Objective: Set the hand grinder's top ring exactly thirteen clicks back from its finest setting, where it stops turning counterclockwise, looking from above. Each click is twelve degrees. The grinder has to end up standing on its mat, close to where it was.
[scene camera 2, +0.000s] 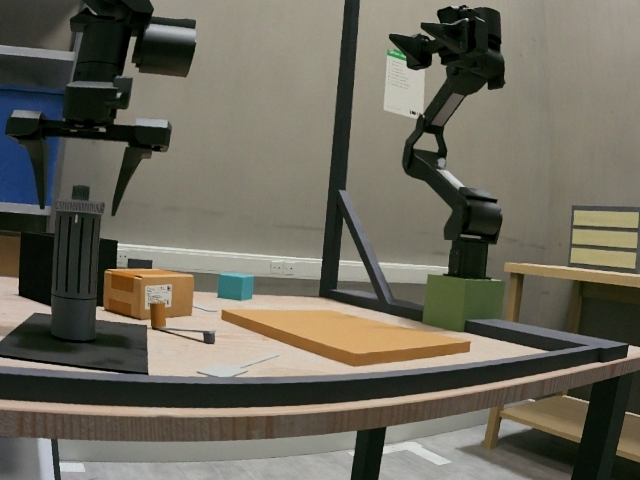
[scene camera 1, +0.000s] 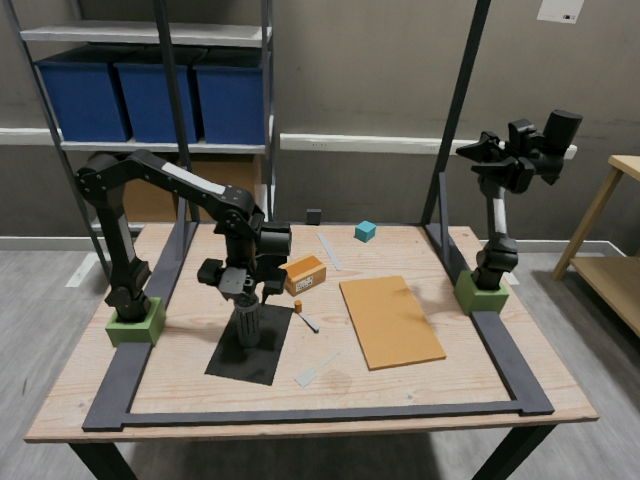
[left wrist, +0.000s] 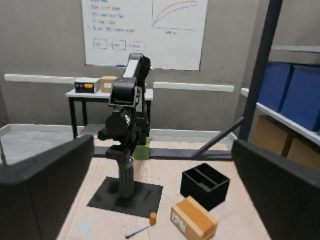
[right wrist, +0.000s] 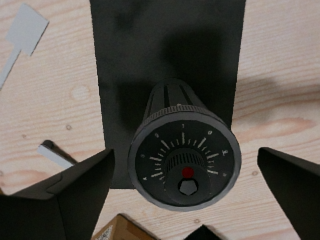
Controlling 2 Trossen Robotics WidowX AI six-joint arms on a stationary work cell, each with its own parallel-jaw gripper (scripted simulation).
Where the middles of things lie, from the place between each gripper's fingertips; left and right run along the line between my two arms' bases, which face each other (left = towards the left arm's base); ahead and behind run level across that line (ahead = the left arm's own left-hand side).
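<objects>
Top ring (right wrist: 181, 126) 30 mm below my right hand. From my right hand: dark hand grinder (scene camera 2: 76, 237) 10 mm ahead, 60 mm below; crank (scene camera 2: 157, 310) 150 mm to the left, 50 mm behind, 160 mm below; black mat (scene camera 1: 258, 364) 10 mm to the left, 170 mm below.
Orange board (scene camera 2: 356, 341): my left gripper 460 mm above it, 120 mm to the left of it, 10 mm short of it. From my left hand: crank 340 mm to the right, 10 mm behind, 450 mm below; teal cube (scene camera 2: 237, 287) far below, far behind, slightly to the right; cardboard box (scene camera 2: 128, 292) far below, far to the right, a good way behind.
</objects>
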